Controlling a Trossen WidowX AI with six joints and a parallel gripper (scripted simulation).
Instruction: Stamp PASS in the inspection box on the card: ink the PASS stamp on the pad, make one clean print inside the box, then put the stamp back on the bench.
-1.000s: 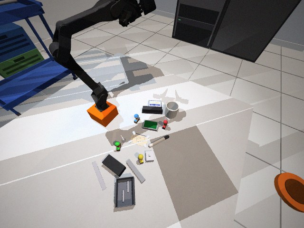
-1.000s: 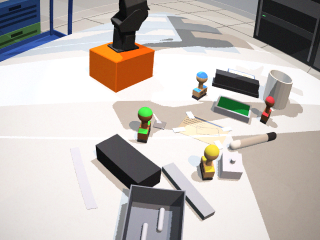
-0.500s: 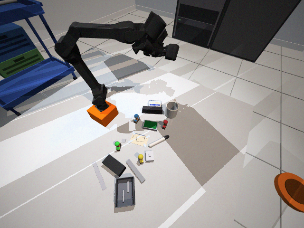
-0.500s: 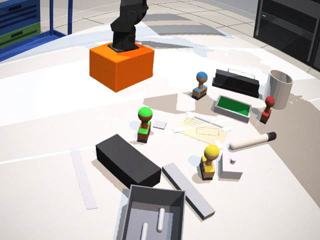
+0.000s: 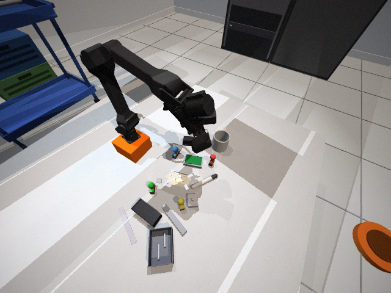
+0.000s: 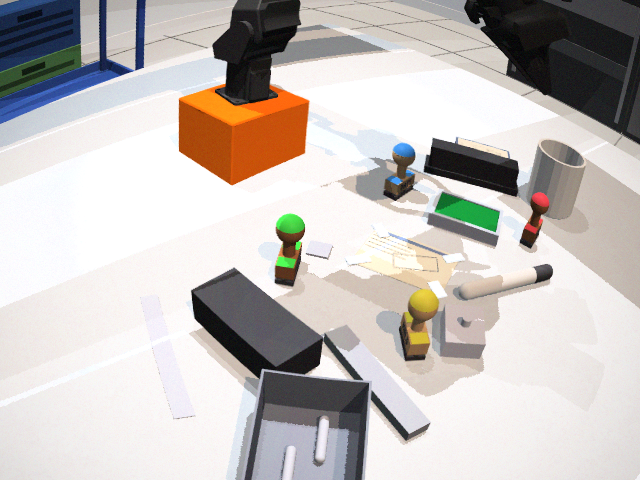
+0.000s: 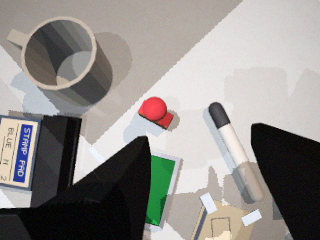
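The green stamp is 24 cm to the right of my gripper tip, 19 cm below it and 9 cm behind it. Also, from my gripper tip: marker 20 cm below, 6 cm ahead, 4 cm to the right; then red stamp 19 cm below, 5 cm to the left, 1 cm ahead; then green ink pad 20 cm below, 6 cm behind, 1 cm to the right.
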